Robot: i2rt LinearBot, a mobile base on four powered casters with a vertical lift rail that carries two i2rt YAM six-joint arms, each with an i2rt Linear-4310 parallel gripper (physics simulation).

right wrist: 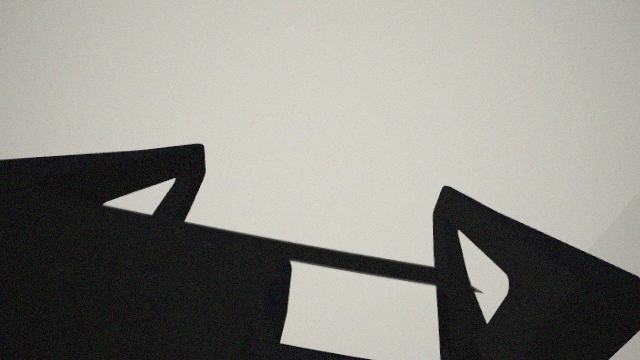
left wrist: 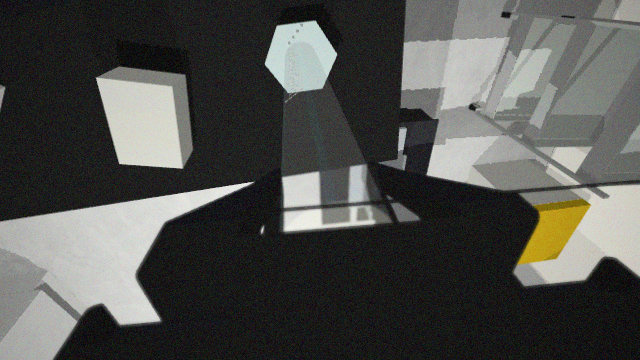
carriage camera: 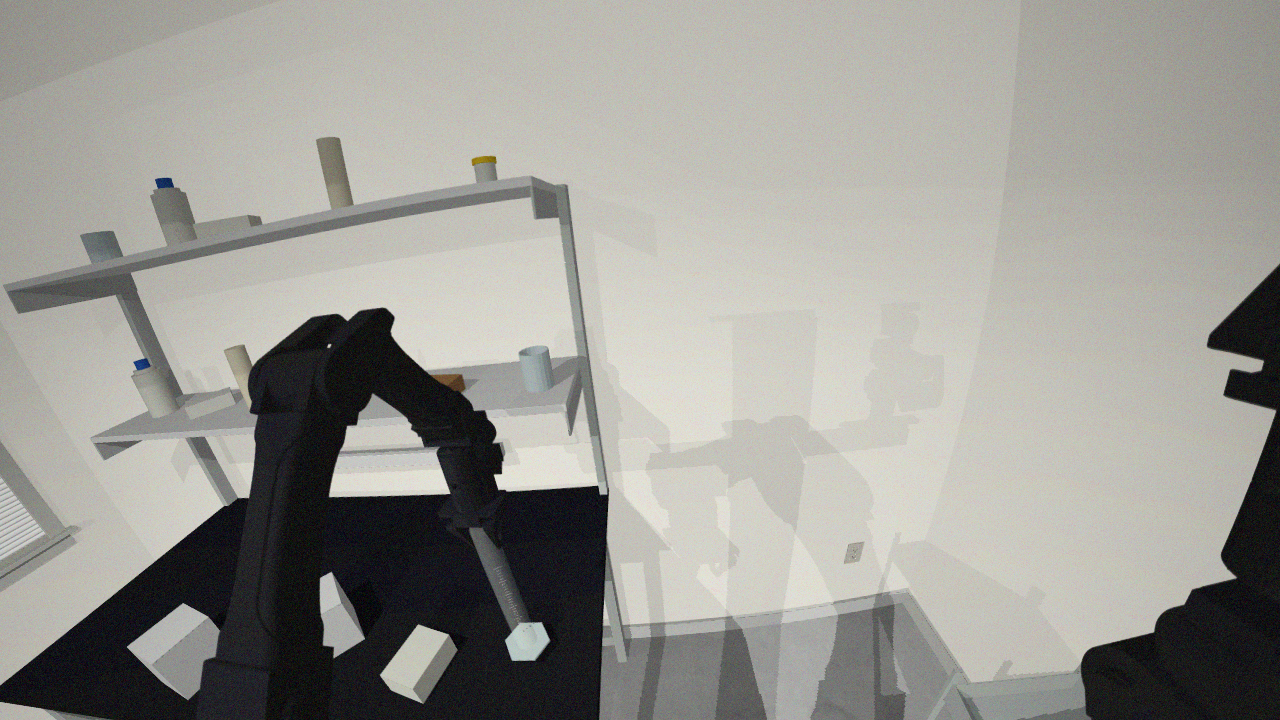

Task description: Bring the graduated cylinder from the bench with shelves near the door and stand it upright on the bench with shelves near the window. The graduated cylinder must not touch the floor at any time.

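Places are measured from the left arm's base along level axes (x ahead, y left, z up), in centimetres.
Pixels of known places: left gripper, between the fingertips: [left wrist: 324, 176] [carriage camera: 488, 546]; right gripper, between the fingertips: [right wrist: 319, 178].
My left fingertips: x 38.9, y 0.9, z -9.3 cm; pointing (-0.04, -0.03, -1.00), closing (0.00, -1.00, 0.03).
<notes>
For each thing: its top centre in the pictures, then the offset to it from my left fingertips. "pt": a spot on its surface instead. Level surfaces: height alone.
- clear graduated cylinder, centre of its top: [left wrist: 344, 247] [carriage camera: 482, 527] dx +0.0, dy -0.1, dz +4.7 cm
- black bench top, height of its surface: dz -31.3 cm
- cream box, centre of its top: [left wrist: 143, 127] [carriage camera: 415, 654] dx -7.0, dy +21.5, dz -25.6 cm
- blue-grey beaker, a spot on its surface: [carriage camera: 536, 369] pt dx +33.2, dy -3.3, dz +20.0 cm
The clear graduated cylinder [carriage camera: 503, 577] [left wrist: 320, 125] has a pale hexagonal foot. It is held foot down, leaning in the carriage view, over the black bench top [carriage camera: 563, 555] [left wrist: 230, 125] near its right edge. I cannot tell whether the foot touches the top. My left gripper [carriage camera: 476, 530] [left wrist: 324, 176] is shut on the cylinder's upper part, and the fingers hide its rim. Shelves [carriage camera: 573, 295] rise behind this bench, and a window blind [carriage camera: 13, 514] shows at far left. My right gripper [right wrist: 319, 178] is open and empty, facing a pale wall.
A cream box [carriage camera: 418, 664] [left wrist: 145, 120] lies left of the cylinder's foot. White boxes [carriage camera: 179, 649] [carriage camera: 340, 617] lie farther left. A blue-grey beaker [carriage camera: 536, 369], bottles and other items stand on the shelves. A yellow block [left wrist: 555, 232] shows beside the left gripper.
</notes>
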